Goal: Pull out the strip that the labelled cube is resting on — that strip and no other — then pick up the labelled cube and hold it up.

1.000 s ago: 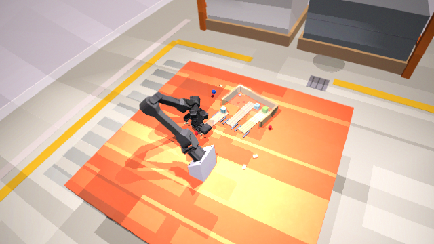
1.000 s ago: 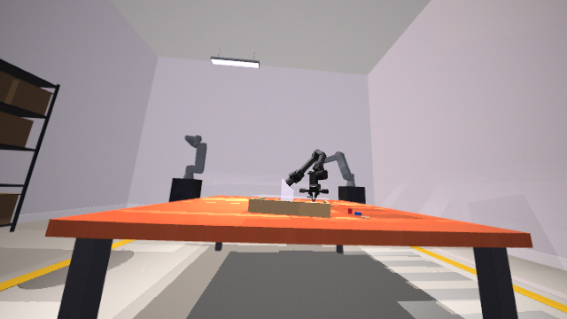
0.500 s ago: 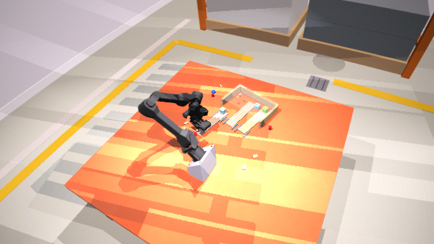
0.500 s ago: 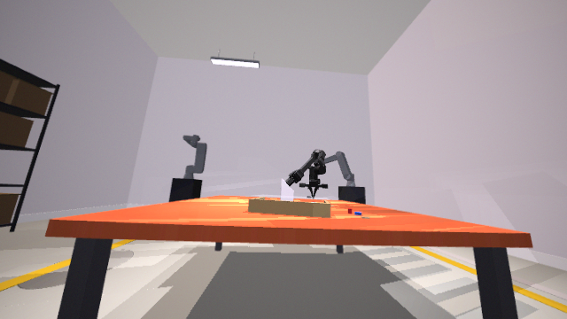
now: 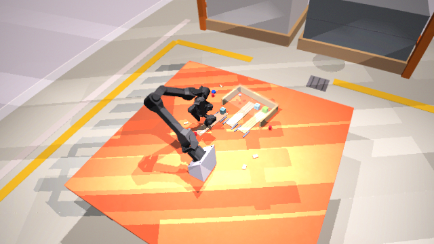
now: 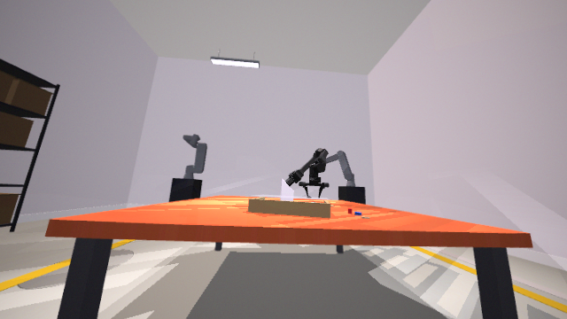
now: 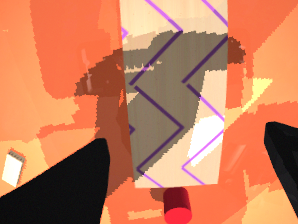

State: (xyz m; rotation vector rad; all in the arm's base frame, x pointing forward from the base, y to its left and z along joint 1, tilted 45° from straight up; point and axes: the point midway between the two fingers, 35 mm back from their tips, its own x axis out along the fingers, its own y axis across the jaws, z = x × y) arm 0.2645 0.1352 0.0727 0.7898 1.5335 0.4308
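Now: gripper tip 60 mm short of the strip, 20 mm to the left of it and 40 mm above it.
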